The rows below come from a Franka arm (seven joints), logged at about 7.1 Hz.
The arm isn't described. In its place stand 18 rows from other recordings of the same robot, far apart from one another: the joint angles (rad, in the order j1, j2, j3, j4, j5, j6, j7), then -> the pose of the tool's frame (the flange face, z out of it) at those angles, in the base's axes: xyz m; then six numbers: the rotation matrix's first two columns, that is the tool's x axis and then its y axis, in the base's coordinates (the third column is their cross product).
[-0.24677, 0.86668, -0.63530, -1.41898, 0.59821, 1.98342, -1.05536] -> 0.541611, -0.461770, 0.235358, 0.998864, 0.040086, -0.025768, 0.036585, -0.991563, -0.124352
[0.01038, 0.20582, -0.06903, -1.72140, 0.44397, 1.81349, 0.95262] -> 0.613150, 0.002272, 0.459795, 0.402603, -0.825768, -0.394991, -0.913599, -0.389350, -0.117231
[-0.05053, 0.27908, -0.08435, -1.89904, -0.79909, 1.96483, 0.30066] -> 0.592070, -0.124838, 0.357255, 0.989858, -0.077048, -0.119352, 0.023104, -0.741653, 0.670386
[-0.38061, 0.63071, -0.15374, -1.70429, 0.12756, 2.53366, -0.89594] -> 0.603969, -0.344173, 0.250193, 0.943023, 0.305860, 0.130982, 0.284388, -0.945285, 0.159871
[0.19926, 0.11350, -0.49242, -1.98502, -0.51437, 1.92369, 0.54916] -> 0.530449, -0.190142, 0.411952, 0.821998, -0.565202, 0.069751, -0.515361, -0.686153, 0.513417
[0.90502, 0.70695, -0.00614, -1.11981, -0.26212, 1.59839, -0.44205] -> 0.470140, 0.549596, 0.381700, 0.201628, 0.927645, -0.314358, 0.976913, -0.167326, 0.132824
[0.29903, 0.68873, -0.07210, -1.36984, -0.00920, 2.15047, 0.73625] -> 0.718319, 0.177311, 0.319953, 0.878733, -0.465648, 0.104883, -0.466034, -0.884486, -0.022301
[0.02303, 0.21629, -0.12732, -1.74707, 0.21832, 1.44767, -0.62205] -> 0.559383, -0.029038, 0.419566, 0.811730, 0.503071, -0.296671, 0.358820, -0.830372, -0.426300
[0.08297, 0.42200, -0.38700, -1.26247, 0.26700, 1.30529, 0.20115] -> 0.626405, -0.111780, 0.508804, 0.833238, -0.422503, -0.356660, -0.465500, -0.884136, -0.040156
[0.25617, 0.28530, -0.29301, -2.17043, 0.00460, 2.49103, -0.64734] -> 0.567310, -0.019621, 0.271022, 0.814082, 0.580668, -0.009781, 0.579019, -0.810240, 0.090821
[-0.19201, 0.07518, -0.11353, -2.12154, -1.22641, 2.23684, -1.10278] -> 0.534708, -0.197268, 0.396906, 0.025035, 0.575842, -0.817178, 0.994087, 0.072059, 0.081232
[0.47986, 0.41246, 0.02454, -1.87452, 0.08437, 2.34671, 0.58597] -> 0.560470, 0.309702, 0.298127, 0.989970, -0.141095, 0.007202, -0.139827, -0.985814, -0.092841
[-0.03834, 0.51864, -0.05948, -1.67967, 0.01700, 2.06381, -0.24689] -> 0.657763, -0.059726, 0.290540, 0.980437, 0.145192, -0.132901, 0.144174, -0.989401, -0.017304
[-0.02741, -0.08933, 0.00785, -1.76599, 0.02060, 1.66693, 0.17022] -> 0.531447, -0.008214, 0.588729, 0.981585, -0.190587, -0.012962, -0.190800, -0.981467, -0.017845
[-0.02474, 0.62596, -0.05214, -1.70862, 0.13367, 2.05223, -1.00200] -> 0.640297, -0.039566, 0.208058, 0.645648, 0.757747, -0.094642, 0.715822, -0.643722, -0.270592
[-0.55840, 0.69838, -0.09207, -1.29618, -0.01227, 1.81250, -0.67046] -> 0.579144, -0.423607, 0.319702, 0.981944, 0.044639, -0.183829, 0.034863, -0.997818, -0.056073
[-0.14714, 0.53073, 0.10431, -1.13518, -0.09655, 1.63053, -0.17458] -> 0.702791, -0.058859, 0.500781, 0.991410, 0.124539, -0.039962, 0.126022, -0.991337, 0.037017
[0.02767, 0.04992, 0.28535, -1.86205, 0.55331, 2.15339, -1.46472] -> 0.565412, 0.202666, 0.518143, 0.011844, 0.853162, 0.521512, 0.991426, -0.077896, 0.104916
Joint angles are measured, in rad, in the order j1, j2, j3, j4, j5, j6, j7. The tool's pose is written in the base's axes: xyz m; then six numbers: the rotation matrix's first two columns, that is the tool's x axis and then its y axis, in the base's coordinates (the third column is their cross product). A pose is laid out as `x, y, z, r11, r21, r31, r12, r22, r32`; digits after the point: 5 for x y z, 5 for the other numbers.
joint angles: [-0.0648 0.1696 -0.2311 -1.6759 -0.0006 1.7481 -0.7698]
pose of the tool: 0.57923, -0.16813, 0.49329, 0.88438, 0.45722, -0.09393, 0.45590, -0.88929, -0.03640
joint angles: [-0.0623 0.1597 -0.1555 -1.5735 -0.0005 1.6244 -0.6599]
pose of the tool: 0.58662, -0.12355, 0.53634, 0.89809, 0.42838, -0.09968, 0.42595, -0.90360, -0.04555
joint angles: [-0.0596 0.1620 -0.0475 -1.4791 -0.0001 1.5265 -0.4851]
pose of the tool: 0.59319, -0.06158, 0.57062, 0.92334, 0.36947, -0.10461, 0.36657, -0.92923, -0.04637
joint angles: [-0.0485 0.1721 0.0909 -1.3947 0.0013 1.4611 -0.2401]
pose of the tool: 0.59476, 0.02045, 0.59894, 0.95532, 0.27894, -0.09778, 0.27615, -0.96023, -0.04128
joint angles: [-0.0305 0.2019 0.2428 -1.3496 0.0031 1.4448 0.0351]
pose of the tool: 0.59080, 0.11145, 0.60334, 0.97910, 0.17573, -0.10236, 0.17162, -0.98401, -0.04774
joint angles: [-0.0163 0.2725 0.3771 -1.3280 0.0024 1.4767 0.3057]
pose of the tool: 0.59153, 0.18885, 0.57935, 0.99011, 0.05160, -0.13045, 0.04335, -0.99693, -0.06526
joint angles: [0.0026 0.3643 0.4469 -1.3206 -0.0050 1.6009 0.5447]
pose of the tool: 0.60856, 0.23807, 0.54221, 0.98667, -0.10966, -0.12021, -0.12209, -0.98732, -0.10144
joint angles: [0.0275 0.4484 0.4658 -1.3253 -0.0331 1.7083 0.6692]
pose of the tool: 0.62571, 0.26449, 0.49805, 0.97276, -0.19960, -0.11787, -0.21293, -0.97039, -0.11404
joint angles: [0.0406 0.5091 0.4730 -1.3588 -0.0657 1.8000 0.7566]
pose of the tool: 0.63514, 0.27883, 0.45168, 0.95620, -0.26626, -0.12158, -0.27909, -0.95455, -0.10460
